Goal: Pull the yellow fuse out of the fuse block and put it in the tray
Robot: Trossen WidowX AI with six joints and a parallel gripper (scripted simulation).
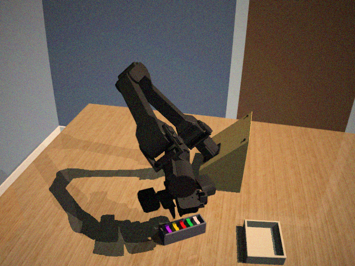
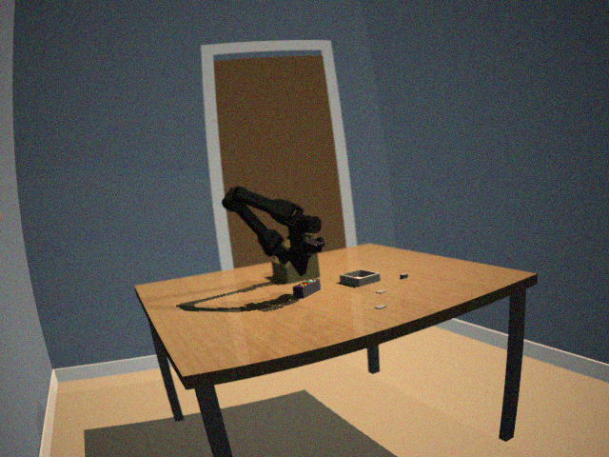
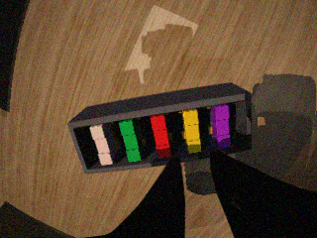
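Now: the yellow fuse 50 mm below my gripper tip. From my gripper tip the other things lie so: grey tray (10 mm behind, 240 mm to the left, 70 mm below); red fuse (10 mm behind, 10 mm to the left, 50 mm below); purple fuse (10 mm ahead, 20 mm to the right, 50 mm below).
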